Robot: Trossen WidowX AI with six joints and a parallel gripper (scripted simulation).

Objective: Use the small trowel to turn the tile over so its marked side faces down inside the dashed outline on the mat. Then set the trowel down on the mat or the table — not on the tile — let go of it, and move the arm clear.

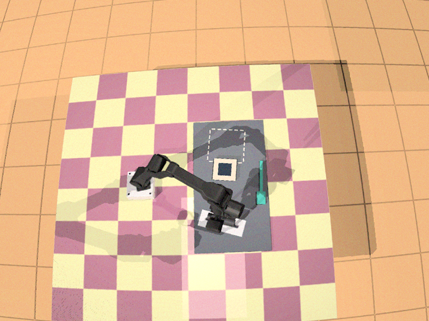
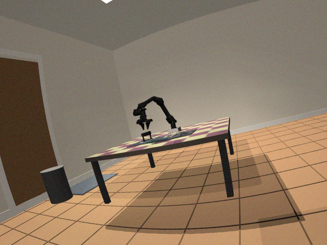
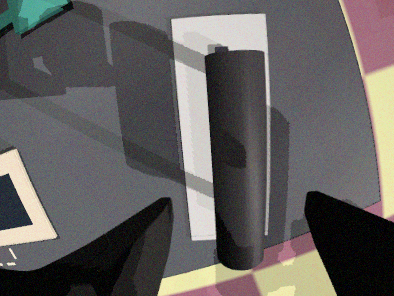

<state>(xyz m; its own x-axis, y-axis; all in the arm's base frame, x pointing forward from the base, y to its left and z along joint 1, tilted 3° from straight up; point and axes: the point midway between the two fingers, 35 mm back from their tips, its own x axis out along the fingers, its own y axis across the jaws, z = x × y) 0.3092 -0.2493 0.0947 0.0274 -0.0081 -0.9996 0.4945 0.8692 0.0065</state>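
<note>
Right now the trowel is 80 mm below my gripper tip and 20 mm behind it. From my gripper tip the other things lie so: square tile (240 mm to the left, 110 mm below, 70 mm ahead); grey mat (170 mm to the left, 130 mm below, 80 mm ahead); teal long-handled tool (210 mm ahead, 120 mm to the left, 110 mm below).
</note>
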